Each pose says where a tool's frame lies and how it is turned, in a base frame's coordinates. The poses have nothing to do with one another.
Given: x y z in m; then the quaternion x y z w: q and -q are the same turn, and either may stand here.
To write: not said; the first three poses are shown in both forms.
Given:
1: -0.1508, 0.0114, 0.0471, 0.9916, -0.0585, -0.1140, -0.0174
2: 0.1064, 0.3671, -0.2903, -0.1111, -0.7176, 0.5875, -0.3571
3: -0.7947, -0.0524, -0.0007, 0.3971, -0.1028, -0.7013, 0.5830
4: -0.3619, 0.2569, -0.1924, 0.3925, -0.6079, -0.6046, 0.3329
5: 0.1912, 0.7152, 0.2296, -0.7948, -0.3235, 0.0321, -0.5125
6: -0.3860, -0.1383, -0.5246, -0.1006, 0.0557, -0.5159, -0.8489
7: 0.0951, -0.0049, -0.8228, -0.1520, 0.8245, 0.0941, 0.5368
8: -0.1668, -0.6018, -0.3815, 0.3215, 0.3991, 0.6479, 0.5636
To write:
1: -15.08, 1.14, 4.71, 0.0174, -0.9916, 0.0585, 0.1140
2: 10.64, 36.71, -29.03, 0.3571, 0.1111, 0.7176, -0.5875
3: -79.47, -5.24, -0.07, 0.5830, 0.3971, -0.1028, -0.7013
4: -36.19, 25.69, -19.24, 0.3329, 0.3925, -0.6079, -0.6046
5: 19.12, 71.52, 22.96, 0.5125, 0.7948, 0.3235, -0.0321
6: -38.60, -13.83, -52.46, 0.8489, 0.1006, -0.0557, 0.5159
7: 9.51, -0.49, -82.28, 0.5368, -0.1520, 0.8245, 0.0941
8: -16.68, -60.18, -38.15, 0.5636, 0.3215, 0.3991, 0.6479
